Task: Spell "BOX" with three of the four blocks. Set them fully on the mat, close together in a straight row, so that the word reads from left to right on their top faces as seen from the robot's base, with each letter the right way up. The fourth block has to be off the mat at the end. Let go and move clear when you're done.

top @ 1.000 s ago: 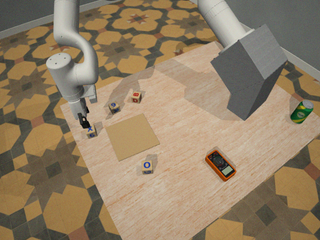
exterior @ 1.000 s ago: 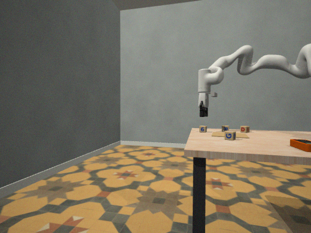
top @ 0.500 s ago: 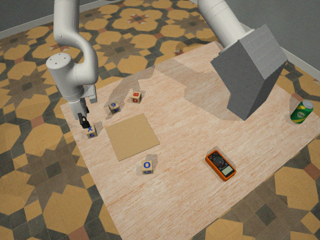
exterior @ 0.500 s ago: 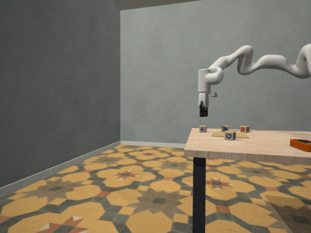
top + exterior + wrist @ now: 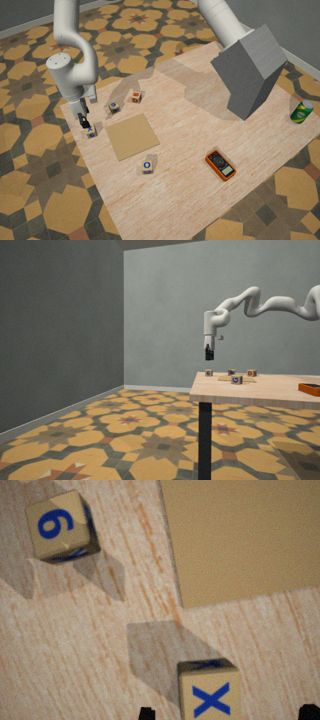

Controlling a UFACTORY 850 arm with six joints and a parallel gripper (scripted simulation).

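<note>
Now: the X block 100 mm below my hand. Round my hand: B block 290 mm behind, 30 mm to the right, 100 mm below; O block 80 mm behind, 320 mm to the left, 100 mm below; tan mat 130 mm behind, 140 mm to the left, 120 mm below.
</note>
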